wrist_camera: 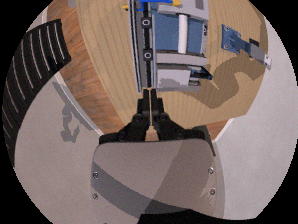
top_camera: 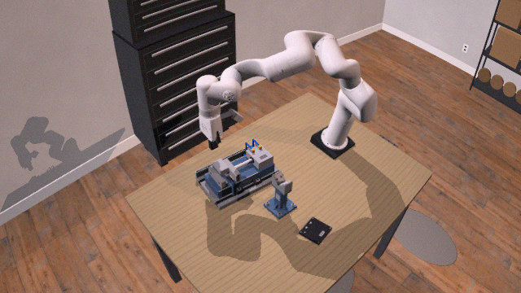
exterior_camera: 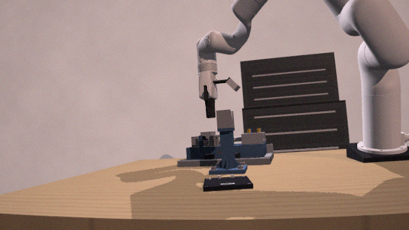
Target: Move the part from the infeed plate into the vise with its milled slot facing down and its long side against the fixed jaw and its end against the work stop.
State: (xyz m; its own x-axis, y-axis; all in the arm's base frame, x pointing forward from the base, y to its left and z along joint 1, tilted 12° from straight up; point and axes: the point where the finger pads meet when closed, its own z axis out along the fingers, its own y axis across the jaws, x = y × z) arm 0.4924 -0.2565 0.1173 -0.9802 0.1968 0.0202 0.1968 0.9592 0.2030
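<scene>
Right now my hand is 10 mm short of the part, 40 mm to the right of it and 90 mm above it. Also, from my hand: air cylinder 150 mm behind, 100 mm to the left, 100 mm below; white cylinder rod 70 mm behind, 80 mm to the left, 100 mm below.
</scene>
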